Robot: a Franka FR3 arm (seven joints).
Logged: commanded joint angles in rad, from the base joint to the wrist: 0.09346 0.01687 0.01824 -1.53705 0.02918 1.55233 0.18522; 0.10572 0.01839 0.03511 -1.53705 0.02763 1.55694 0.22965; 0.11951 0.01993 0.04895 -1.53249 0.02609 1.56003 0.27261; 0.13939 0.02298 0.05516 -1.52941 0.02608 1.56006 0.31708; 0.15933 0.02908 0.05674 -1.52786 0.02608 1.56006 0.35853; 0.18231 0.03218 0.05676 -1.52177 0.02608 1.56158 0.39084; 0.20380 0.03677 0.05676 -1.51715 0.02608 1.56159 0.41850; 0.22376 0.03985 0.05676 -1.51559 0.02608 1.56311 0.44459; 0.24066 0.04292 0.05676 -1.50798 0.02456 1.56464 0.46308; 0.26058 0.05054 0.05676 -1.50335 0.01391 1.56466 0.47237; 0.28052 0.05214 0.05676 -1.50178 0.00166 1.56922 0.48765; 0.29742 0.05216 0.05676 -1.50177 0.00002 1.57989 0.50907; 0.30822 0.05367 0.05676 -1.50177 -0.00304 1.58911 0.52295; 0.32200 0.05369 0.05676 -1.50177 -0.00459 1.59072 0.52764; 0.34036 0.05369 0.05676 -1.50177 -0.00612 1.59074 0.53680; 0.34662 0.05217 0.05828 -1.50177 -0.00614 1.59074 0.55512; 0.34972 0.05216 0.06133 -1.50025 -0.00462 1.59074 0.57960; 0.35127 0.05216 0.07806 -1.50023 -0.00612 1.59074 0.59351
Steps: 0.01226 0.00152 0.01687 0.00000 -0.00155 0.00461 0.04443; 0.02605 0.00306 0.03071 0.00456 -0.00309 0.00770 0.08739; 0.04593 0.00611 0.03692 0.00764 -0.00310 0.00773 0.13186; 0.06587 0.01221 0.03850 0.00919 -0.00310 0.00773 0.17331; 0.08885 0.01531 0.03852 0.01528 -0.00310 0.00925 0.20562; 0.11034 0.01990 0.03852 0.01990 -0.00310 0.00926 0.23328; 0.13030 0.02298 0.03852 0.02146 -0.00310 0.01078 0.25937; 0.14720 0.02605 0.03852 0.02907 -0.00462 0.01231 0.27786; 0.16712 0.03367 0.03852 0.03370 -0.01527 0.01233 0.28715; 0.18706 0.03527 0.03852 0.03527 -0.02752 0.01689 0.30243; 0.20396 0.03529 0.03852 0.03528 -0.02916 0.02756 0.32385; 0.21476 0.03680 0.03852 0.03528 -0.03222 0.03678 0.33773; 0.22854 0.03682 0.03852 0.03528 -0.03377 0.03839 0.34242; 0.24690 0.03682 0.03852 0.03528 -0.03530 0.03841 0.35158; 0.25316 0.03530 0.04004 0.03528 -0.03532 0.03841 0.36990; 0.25626 0.03529 0.04309 0.03680 -0.03380 0.03841 0.39438; 0.25781 0.03529 0.05982 0.03682 -0.03530 0.03841 0.40829
